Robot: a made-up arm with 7 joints.
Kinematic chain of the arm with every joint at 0, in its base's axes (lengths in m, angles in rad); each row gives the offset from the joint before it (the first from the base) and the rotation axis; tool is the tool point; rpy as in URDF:
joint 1: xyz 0.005 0.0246 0.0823 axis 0 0.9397 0.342
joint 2: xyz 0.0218 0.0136 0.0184 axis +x
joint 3: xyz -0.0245 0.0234 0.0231 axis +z
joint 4: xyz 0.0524 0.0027 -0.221 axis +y
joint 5: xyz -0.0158 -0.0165 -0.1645 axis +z
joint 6: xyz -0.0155 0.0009 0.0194 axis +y
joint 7: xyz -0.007 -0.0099 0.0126 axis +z
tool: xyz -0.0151 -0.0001 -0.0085 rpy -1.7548 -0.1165 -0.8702
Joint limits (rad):
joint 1: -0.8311..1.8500
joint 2: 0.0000..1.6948
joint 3: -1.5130..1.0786
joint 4: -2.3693..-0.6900
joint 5: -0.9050..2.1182
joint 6: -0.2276..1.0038
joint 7: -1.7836..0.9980
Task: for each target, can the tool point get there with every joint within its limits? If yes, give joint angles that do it. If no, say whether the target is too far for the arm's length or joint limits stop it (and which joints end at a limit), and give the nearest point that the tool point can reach.
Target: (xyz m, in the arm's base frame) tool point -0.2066 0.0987 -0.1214
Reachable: yes | joints 1.3351 0.2609 -0.0867 -1.3210 -0.4969 0.8092 -0.3336
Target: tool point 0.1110 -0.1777 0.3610
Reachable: no: joint limits stop it (at a limit: joint 1, joint 2, joint 4, joint 6) | nearest point 0.1527 -0.0667 0.1202 | short by 0.268 m
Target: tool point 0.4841 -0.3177 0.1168
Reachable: no: too far | nearest point 0.2681 -0.1009 0.0291 | short by 0.318 m
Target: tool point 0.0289 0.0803 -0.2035
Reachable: yes | joints 0.5888 0.1715 -0.0810 -1.5134 0.6704 0.3611 -0.9038
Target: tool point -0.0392 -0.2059 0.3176
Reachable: no: joint limits stop it (at a limit: joint 1, joint 3) | nearest point -0.0981 -0.1247 0.1102 | short by 0.230 m
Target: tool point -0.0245 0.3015 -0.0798
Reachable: yes | joints 0.8121 1.2519 -0.1076 -1.1570 0.9300 0.2816 0.6007
